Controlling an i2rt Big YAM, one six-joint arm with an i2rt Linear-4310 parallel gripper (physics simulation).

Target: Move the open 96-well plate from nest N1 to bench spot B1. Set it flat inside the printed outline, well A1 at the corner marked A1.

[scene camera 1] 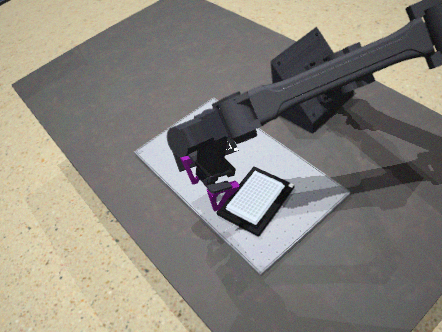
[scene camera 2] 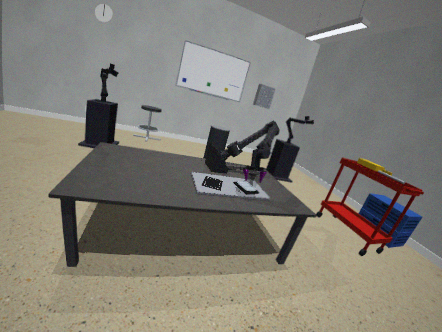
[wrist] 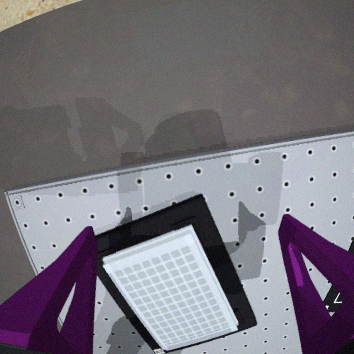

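Pixels of known places: gripper, between the fingertips: (scene camera 1: 205, 196) (scene camera 2: 253, 181) (wrist: 189, 230); arm's base, origin of its link: (scene camera 2: 220, 157).
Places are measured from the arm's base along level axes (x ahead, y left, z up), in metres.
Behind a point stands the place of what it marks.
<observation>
The white 96-well plate (scene camera 1: 256, 196) @(x 0.361, y 0.157, z -0.056 m) (scene camera 2: 248, 186) @(x 0.384, y 0.157, z -0.052 m) (wrist: 167, 290) @(x 0.376, y 0.158, z -0.054 m) lies in the black nest (scene camera 1: 276, 205) @(x 0.337, y 0.201, z -0.068 m) (wrist: 215, 250) @(x 0.407, y 0.113, z -0.068 m) on the light perforated board. My gripper (scene camera 1: 206, 195) @(x 0.476, y 0.135, z 0.026 m) (scene camera 2: 254, 179) @(x 0.476, y 0.135, z 0.026 m) (wrist: 189, 230) @(x 0.476, y 0.135, z 0.026 m) is open and empty, with purple fingers. It hangs above the board by the nest's edge; in the wrist view the plate shows low between the fingers, turned relative to them, with its left side near the left finger. The black printed bench spot (scene camera 2: 212, 183) @(x 0.373, y -0.098, z -0.078 m) is on the other half of the board. In scene camera 1 the arm covers most of it, and its A1 mark cannot be read.
The perforated board (scene camera 1: 305, 200) @(x 0.270, y 0.229, z -0.080 m) (scene camera 2: 227, 190) @(x 0.442, y -0.004, z -0.079 m) (wrist: 170, 187) @(x 0.465, y 0.148, z -0.079 m) rests on the dark table (scene camera 1: 125, 60) @(x 0.341, y -0.673, z -0.092 m) (scene camera 2: 135, 170) @(x 0.341, y -0.610, z -0.092 m). The arm's dark angled block (scene camera 1: 300, 65) @(x 0.045, y -0.042, z 0.052 m) (scene camera 2: 216, 150) @(x 0.111, y -0.071, z 0.085 m) stands behind the board. A red cart (scene camera 2: 350, 222) stands on the floor to the right.
</observation>
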